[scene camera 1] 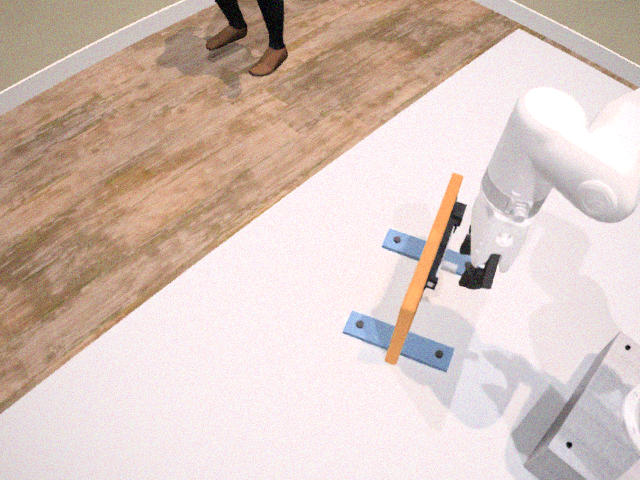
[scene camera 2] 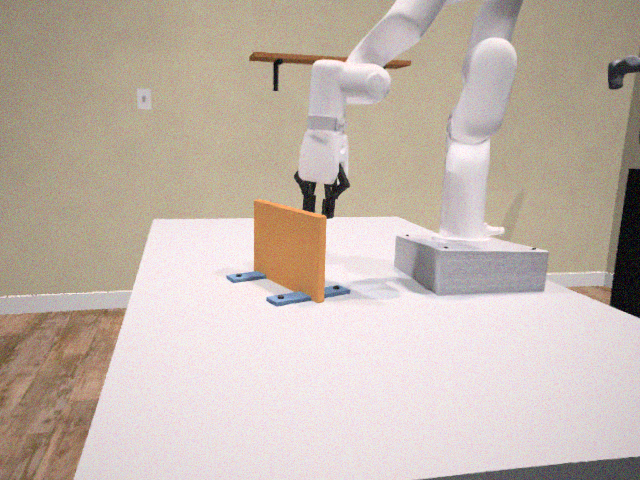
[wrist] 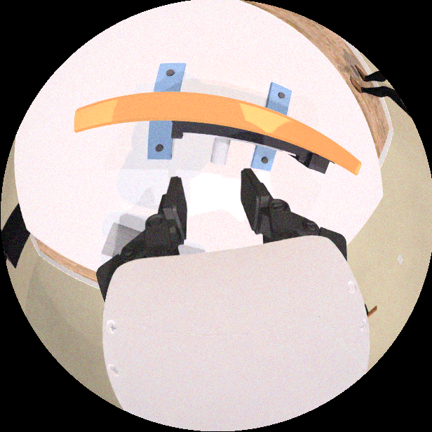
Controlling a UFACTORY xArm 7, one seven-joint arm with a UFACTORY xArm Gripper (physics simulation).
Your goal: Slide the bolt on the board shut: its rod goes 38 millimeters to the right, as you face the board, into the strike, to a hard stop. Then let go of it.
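Pixels of known places: gripper, fingertip midpoint: (scene camera 1: 469, 269); arm's base at its link origin: (scene camera 2: 460, 240).
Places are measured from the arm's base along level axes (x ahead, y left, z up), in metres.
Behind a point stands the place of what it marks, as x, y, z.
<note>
The orange board (scene camera 1: 430, 253) @[0.382, 0.110, 0.085] (scene camera 2: 289, 248) @[0.395, 0.108, 0.005] (wrist: 200, 107) stands upright. On its robot side is a black bolt track (scene camera 1: 440, 253) @[0.382, 0.083, 0.061] (wrist: 235, 133), with a pale cylindrical handle (scene camera 1: 449, 266) @[0.360, 0.085, 0.056] (wrist: 220, 151) sticking out. A black block (scene camera 1: 458, 212) @[0.418, 0.005, 0.061] (wrist: 314, 161), seemingly the strike, sits toward the right end in the wrist view. How far the rod reaches is too small to tell. My gripper (scene camera 1: 466, 264) @[0.336, 0.073, 0.066] (scene camera 2: 318, 208) @[0.336, 0.073, 0.066] (wrist: 212, 187) is partly open and empty, a little off the board, its fingers apart from the handle. The board hides the bolt in scene camera 2.
Two blue feet (scene camera 1: 423, 351) @[0.319, 0.144, -0.073] (scene camera 2: 337, 292) @[0.301, 0.151, -0.075] (wrist: 160, 140) with dark screws hold the board up on the white table (scene camera 1: 232, 372) @[0.472, 0.389, -0.081] (scene camera 2: 336, 382) @[0.355, 0.530, -0.081]. The grey robot base block (scene camera 1: 594, 413) @[0.080, 0.066, 0.007] (scene camera 2: 491, 271) @[-0.016, 0.141, -0.034] stands to the side. A person's legs (scene camera 1: 271, 25) show beyond the table.
</note>
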